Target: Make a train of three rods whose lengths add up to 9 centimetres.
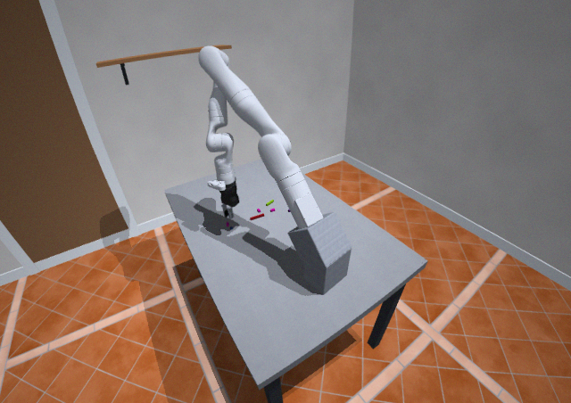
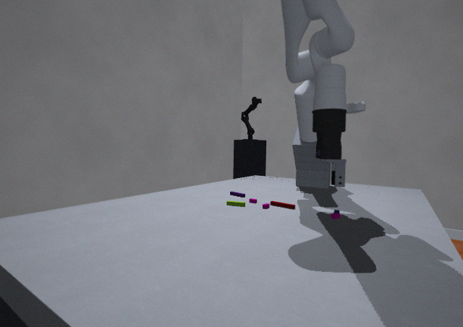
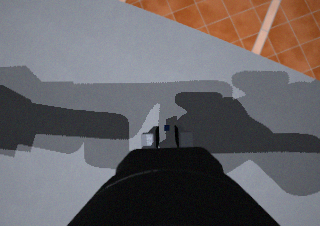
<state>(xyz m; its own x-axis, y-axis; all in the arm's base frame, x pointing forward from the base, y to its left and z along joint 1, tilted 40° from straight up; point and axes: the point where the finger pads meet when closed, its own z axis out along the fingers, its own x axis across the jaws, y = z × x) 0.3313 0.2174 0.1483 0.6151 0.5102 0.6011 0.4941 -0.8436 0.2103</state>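
Now: the blue rod 8 cm below my hand. From my hand the other things lie so: purple rod 32 cm to the right, 8 cm below, 2 cm ahead; then lime rod 23 cm to the right, 12 cm ahead, 8 cm below; then red rod 13 cm to the right, 8 cm below, 3 cm ahead.
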